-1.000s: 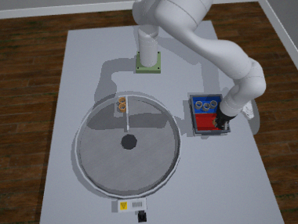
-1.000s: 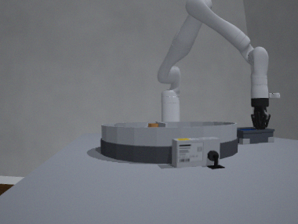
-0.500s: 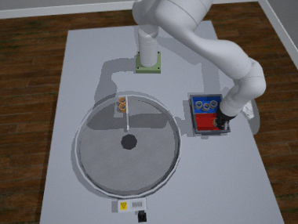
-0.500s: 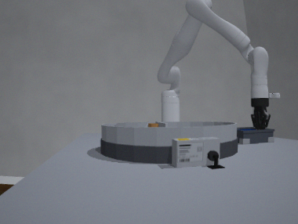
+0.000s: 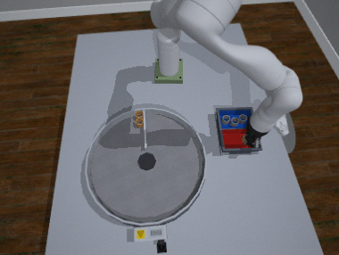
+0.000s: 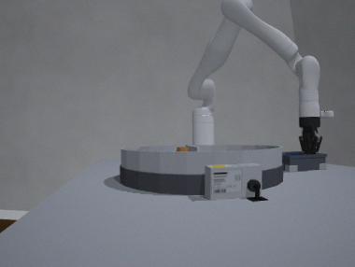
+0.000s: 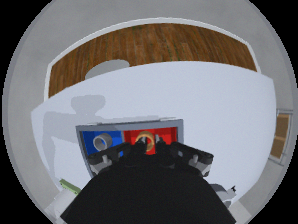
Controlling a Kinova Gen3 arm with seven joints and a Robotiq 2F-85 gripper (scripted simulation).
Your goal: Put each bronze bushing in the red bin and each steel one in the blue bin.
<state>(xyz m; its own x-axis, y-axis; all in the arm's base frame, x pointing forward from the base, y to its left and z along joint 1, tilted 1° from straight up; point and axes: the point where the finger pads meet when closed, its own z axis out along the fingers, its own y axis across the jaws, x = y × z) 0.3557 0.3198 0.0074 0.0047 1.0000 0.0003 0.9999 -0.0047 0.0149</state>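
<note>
The bin is 4 cm behind my hand, 4 cm to the right of it and 1 cm below it. The rest, counted from my hand: round grey turntable: 11 cm ahead, 38 cm to the right, 2 cm above.
</note>
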